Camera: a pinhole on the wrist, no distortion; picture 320 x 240 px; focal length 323.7 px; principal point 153.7 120.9 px. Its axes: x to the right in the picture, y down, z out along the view. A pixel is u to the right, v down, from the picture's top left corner.
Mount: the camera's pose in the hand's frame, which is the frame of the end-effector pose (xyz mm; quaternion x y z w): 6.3 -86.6 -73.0 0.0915 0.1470 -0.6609 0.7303
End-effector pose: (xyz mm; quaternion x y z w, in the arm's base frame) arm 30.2 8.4 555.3 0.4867 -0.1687 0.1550 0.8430
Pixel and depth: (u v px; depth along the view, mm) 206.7 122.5 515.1
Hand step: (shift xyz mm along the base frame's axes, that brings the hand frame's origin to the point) 148.6 -487.8 -49.3
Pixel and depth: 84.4 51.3 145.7
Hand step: 23.7 -119.9 -53.5
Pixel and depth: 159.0 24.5 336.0
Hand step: 3.0 -323.4 -74.2
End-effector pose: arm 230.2 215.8 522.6 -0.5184 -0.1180 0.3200 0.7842
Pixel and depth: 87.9 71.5 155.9
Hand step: -6.4 31.3 136.3
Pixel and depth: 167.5 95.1 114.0
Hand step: 38.5 -3.8 128.3
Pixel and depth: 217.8 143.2 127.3
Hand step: 60.1 7.0 146.3
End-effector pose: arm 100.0 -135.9 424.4 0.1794 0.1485 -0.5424 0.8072
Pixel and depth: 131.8 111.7 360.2
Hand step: -147.3 -210.1 209.0
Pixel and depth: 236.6 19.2 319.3
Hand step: -270.7 -143.2 172.1
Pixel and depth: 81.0 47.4 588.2
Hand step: -164.2 -231.6 488.4
